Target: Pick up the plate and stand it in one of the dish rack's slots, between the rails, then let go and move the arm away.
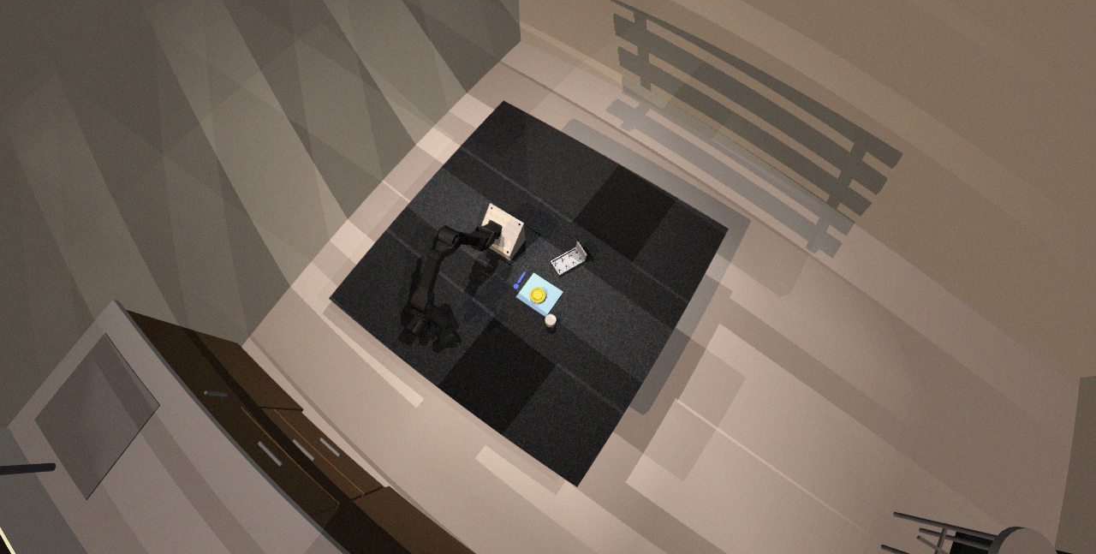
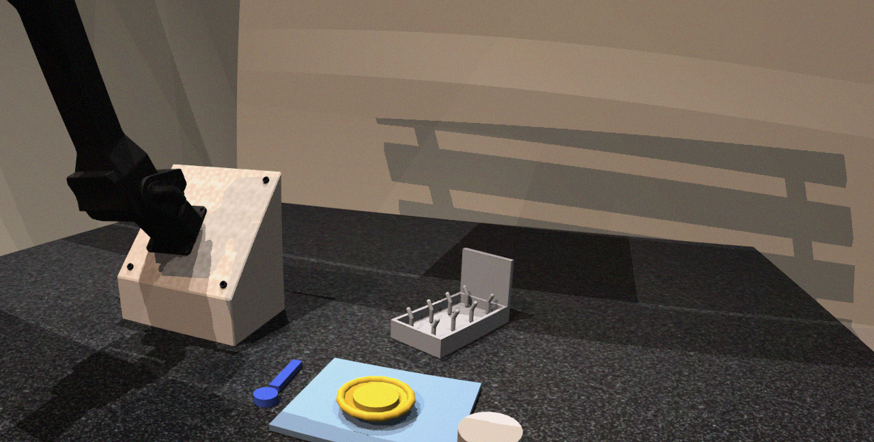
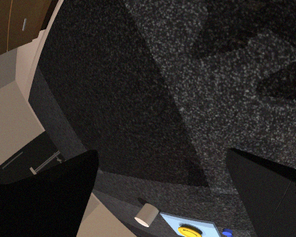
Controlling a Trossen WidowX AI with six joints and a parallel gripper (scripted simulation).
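My gripper tip is now 17 cm short of the yellow plate, 31 cm to the right of it and 8 cm above it. Also, from my gripper tip: blue spoon (7 cm ahead, 32 cm to the left, 9 cm below); light blue mat (17 cm ahead, 32 cm to the left, 9 cm below); cream cup (27 cm ahead, 24 cm to the left, 7 cm below).
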